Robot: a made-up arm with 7 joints. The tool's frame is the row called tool. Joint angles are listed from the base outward.
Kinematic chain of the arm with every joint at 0, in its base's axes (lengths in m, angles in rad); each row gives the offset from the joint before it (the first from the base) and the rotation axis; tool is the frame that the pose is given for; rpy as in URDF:
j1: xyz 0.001 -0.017 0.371 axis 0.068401 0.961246 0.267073
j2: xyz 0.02 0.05 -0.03 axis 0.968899 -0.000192 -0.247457
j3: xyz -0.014 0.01 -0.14 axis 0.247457 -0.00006 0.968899
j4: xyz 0.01 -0.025 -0.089 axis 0.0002 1 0.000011
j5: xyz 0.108 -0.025 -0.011 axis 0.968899 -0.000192 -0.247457
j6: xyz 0.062 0.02 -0.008 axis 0.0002 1 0.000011
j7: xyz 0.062 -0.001 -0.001 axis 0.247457 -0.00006 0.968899
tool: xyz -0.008 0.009 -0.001 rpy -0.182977 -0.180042 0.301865
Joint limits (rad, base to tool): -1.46..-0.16 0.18..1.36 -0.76..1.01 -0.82..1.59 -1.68..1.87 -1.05..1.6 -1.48..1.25
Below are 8 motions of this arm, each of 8 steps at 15 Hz.
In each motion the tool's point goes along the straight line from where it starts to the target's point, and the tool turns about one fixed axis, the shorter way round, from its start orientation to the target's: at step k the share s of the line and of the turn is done. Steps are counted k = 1, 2, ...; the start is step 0. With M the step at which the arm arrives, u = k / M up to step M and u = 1 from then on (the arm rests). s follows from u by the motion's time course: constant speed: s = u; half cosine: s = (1 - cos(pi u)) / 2; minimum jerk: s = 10 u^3 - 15 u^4 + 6 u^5.
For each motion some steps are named. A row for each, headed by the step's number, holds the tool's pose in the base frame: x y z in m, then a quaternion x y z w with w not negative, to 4 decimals.
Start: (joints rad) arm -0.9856 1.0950 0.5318 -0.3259 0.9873 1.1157 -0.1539
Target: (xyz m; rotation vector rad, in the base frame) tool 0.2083 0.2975 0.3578 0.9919 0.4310 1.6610
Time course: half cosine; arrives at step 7
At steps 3, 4, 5, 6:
3: 0.2166 0.2069 0.4747 0.4248 -0.1516 0.7094 0.5417
4: 0.2136 0.2399 0.4321 0.4281 -0.0302 0.7156 0.5511
5: 0.2109 0.2696 0.3938 0.4256 0.0796 0.7122 0.5525
6: 0.2090 0.2902 0.3673 0.4209 0.1552 0.7047 0.5496

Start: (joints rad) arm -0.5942 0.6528 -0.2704 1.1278 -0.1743 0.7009 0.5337
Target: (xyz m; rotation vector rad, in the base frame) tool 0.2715 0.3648 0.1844 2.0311 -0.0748 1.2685
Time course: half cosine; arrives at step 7
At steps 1, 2, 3, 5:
1: 0.3089 0.2091 0.0610 0.4995 0.3051 0.3913 0.7101
2: 0.3035 0.2318 0.0790 0.5550 0.2601 0.4154 0.6721
3: 0.2956 0.2647 0.1051 0.6281 0.1920 0.4450 0.6087
5: 0.2789 0.3340 0.1600 0.7506 0.0400 0.4853 0.4466

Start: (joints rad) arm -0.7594 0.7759 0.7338 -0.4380 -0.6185 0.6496 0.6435
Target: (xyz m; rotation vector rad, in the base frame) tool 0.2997 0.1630 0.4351 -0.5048 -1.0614 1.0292
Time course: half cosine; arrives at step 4
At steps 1, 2, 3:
1: 0.2789 0.1705 0.4603 -0.1172 -0.5091 0.4748 0.7083
2: 0.2875 0.1674 0.4498 -0.1632 -0.4972 0.4710 0.7102
3: 0.2961 0.1643 0.4394 -0.2088 -0.4841 0.4662 0.7105

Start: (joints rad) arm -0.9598 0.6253 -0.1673 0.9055 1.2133 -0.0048 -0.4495
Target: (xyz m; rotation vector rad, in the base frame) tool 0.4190 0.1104 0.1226 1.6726 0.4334 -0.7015
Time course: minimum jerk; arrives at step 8
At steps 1, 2, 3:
1: 0.4632 0.0790 0.2426 0.6720 0.0550 -0.2117 0.7075
2: 0.4593 0.0818 0.2320 0.6774 0.0669 -0.2202 0.6987
3: 0.4516 0.0873 0.2110 0.6875 0.0901 -0.2365 0.6807

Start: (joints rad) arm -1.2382 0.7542 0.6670 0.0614 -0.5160 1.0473 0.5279
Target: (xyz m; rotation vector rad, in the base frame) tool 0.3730 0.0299 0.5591 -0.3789 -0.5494 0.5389
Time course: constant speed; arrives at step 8
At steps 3, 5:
3: 0.3495 0.1294 0.5447 -0.1837 -0.2777 0.3986 0.8545
5: 0.3589 0.0896 0.5505 -0.1842 -0.2739 0.3446 0.8788

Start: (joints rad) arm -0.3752 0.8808 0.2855 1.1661 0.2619 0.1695 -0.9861
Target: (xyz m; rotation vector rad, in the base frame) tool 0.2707 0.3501 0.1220 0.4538 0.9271 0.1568
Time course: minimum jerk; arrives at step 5
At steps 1, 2, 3, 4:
1: 0.2705 0.3534 0.1213 0.0761 0.4008 0.0501 0.9116
2: 0.2706 0.3525 0.1215 0.1151 0.4134 0.0571 0.9015
3: 0.2706 0.3512 0.1218 0.1698 0.4298 0.0667 0.8843
4: 0.2707 0.3503 0.1220 0.2082 0.4405 0.0734 0.8702

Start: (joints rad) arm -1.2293 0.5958 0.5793 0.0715 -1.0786 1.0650 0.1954
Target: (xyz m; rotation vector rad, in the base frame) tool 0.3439 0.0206 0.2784 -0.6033 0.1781 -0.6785
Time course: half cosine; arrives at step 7
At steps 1, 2, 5, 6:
1: 0.3809 0.1224 0.4950 -0.3951 -0.1978 0.0287 0.8966
2: 0.3755 0.1075 0.4634 -0.3849 -0.1576 -0.0248 0.9091
5: 0.3512 0.0408 0.3213 -0.3176 0.0292 -0.2601 0.9114
6: 0.3458 0.0259 0.2897 -0.2983 0.0710 -0.3099 0.9000

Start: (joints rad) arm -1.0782 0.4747 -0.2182 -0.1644 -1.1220 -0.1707 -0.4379
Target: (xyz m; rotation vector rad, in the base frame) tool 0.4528 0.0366 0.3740 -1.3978 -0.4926 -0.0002
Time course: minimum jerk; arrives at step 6
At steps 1, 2, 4, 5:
1: 0.3705 -0.0334 0.4295 -0.4429 -0.4815 -0.3901 0.6479
2: 0.3854 -0.0208 0.4195 -0.4886 -0.4428 -0.3244 0.6782
4: 0.4349 0.0214 0.3861 -0.6077 -0.2881 -0.0887 0.7348
5: 0.4498 0.0340 0.3760 -0.6323 -0.2354 -0.0151 0.7379

